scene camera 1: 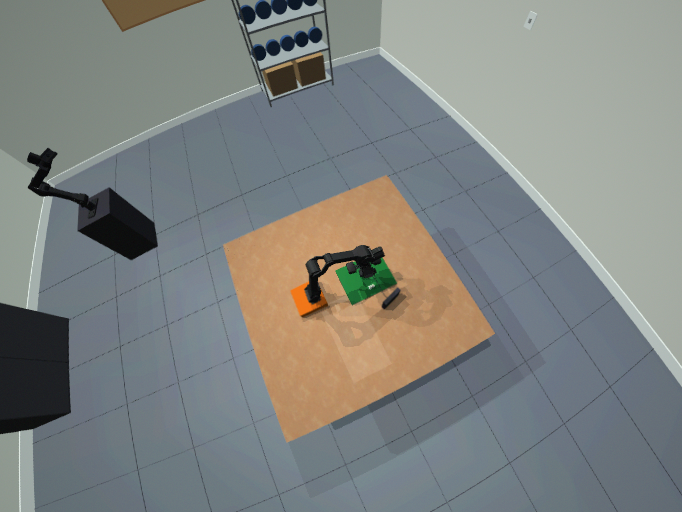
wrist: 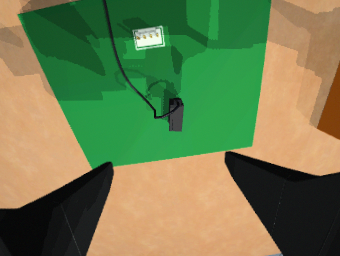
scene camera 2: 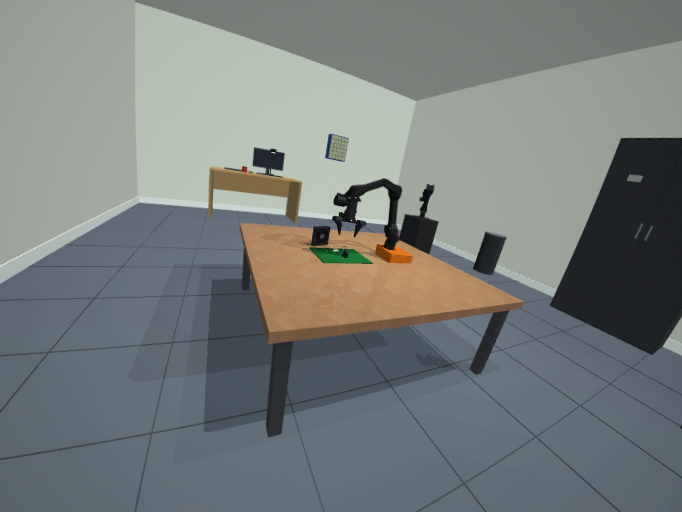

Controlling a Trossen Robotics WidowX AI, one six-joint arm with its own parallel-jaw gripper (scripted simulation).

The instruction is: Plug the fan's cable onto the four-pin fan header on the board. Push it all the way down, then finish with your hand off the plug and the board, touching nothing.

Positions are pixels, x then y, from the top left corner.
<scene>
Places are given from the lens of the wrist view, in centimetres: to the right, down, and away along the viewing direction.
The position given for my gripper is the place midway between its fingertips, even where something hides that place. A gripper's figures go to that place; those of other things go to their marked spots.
my gripper (wrist: 170, 161): 0, 3, 11
green board (wrist: 214, 63): 6, -9, 19
</scene>
